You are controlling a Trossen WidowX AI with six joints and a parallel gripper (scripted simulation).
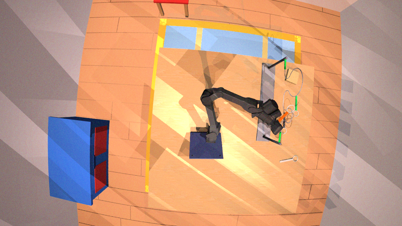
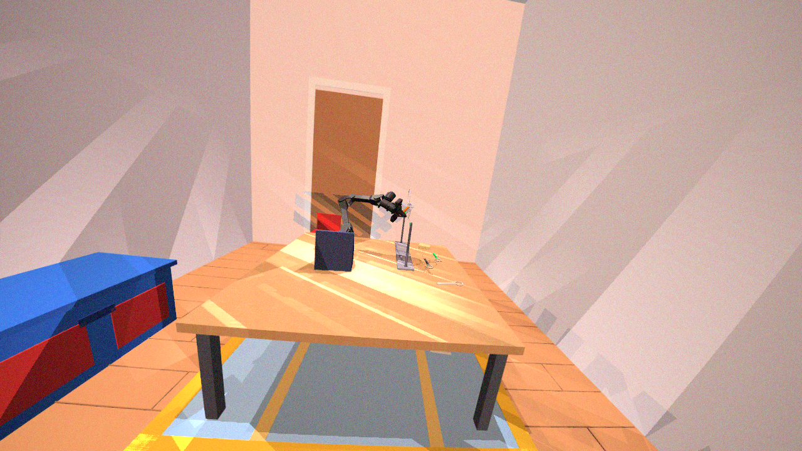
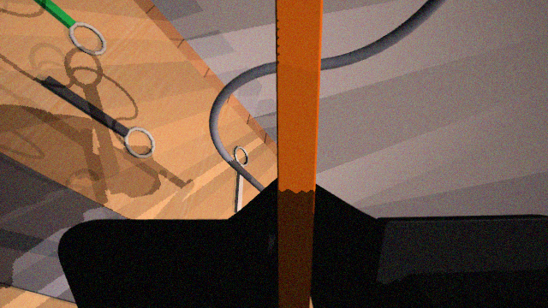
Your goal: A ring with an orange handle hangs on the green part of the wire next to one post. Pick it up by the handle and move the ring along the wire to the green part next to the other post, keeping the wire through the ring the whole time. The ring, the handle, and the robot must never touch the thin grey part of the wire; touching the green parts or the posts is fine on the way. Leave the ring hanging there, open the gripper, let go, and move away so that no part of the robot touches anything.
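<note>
Right now my gripper tip is 8 cm to the right of the orange-handled ring and 5 cm below it. From my gripper tip the other things lie so: white-handled ring 30 cm ahead, 28 cm to the right, 33 cm below; then dark-handled ring 20 cm ahead, 1 cm to the right, 33 cm below; then green-handled ring 29 cm ahead, 14 cm to the left, 33 cm below.
</note>
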